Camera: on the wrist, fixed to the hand. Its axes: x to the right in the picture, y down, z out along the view.
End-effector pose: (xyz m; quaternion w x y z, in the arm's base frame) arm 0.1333 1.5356 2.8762 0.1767 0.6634 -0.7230 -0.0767
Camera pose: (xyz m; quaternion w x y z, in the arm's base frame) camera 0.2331 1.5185 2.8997 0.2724 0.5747 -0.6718 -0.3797
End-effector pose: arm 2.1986 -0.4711 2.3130 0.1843 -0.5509 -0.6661 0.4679
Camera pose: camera 2.1871 -0.4306 2.4081 0.0712 0.5045 0.8031 -0.3089
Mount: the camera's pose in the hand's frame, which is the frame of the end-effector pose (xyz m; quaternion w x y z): 0.0148 -0.0868 -0.0553 0.9443 -0.3022 -0.1296 -0.0161
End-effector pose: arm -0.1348 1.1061 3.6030 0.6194 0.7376 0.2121 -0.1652
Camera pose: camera -0.1681 1.1745 3.5321 0.8326 0.4845 0.1818 -0.1975
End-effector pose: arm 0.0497 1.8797 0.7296 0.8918 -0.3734 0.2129 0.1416
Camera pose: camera 0.0831 1.7818 0.7401 0.7591 -0.6071 0.0367 0.2321
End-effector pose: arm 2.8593 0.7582 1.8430 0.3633 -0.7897 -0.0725 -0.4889
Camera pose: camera 2.7863 0.7820 1.9131 0.0872 -0.9177 0.0195 -0.3871
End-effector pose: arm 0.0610 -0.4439 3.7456 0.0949 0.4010 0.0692 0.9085
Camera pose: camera 0.0204 -0.3589 3.7017 0.2344 0.4666 -0.2150 0.8253
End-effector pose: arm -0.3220 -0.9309 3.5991 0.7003 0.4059 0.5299 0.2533
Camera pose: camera -0.3764 -0.9498 3.5125 0.8566 0.1959 0.3396 0.3354
